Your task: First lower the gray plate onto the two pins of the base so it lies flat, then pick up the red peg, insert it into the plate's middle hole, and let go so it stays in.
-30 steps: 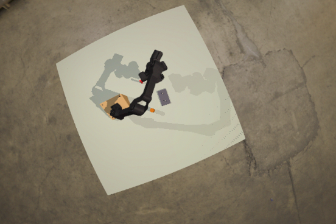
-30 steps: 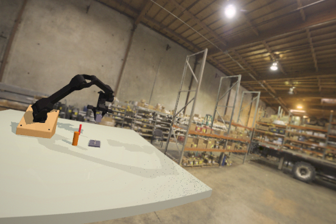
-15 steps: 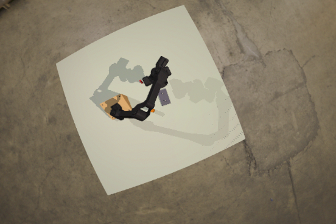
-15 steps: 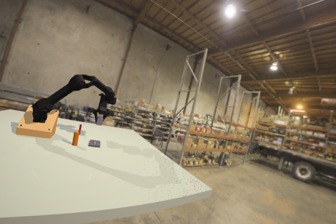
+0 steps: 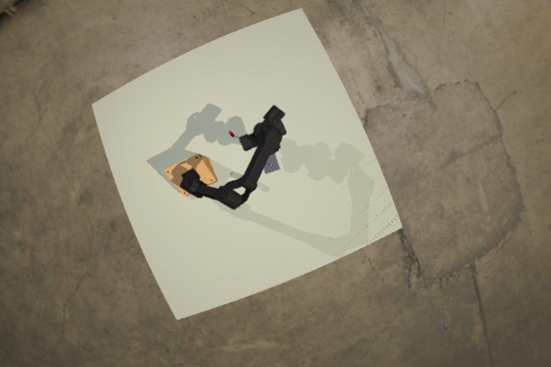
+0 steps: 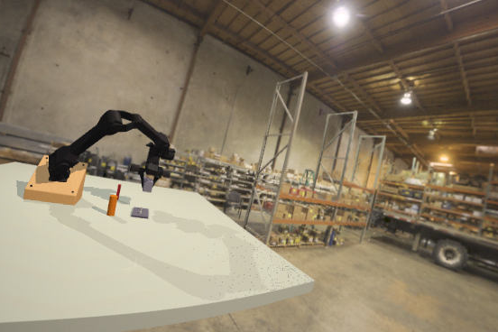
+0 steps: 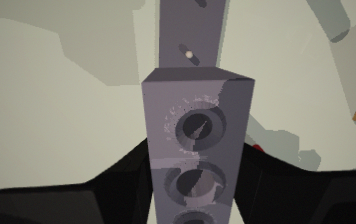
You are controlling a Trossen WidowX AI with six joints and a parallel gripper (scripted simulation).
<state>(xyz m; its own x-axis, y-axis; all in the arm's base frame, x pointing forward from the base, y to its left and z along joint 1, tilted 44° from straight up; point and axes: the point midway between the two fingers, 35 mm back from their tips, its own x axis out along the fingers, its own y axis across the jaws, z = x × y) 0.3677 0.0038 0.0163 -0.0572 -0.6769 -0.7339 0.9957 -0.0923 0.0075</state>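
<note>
The gray base lies 9 cm below my gripper tip, 8 cm to the right of it and 2 cm behind it. From my gripper tip the other things lie so: red peg 12 cm behind, 10 cm to the left, 6 cm below; then gray plate 3 cm above; then orange peg 14 cm behind, 13 cm to the right, 6 cm below.
</note>
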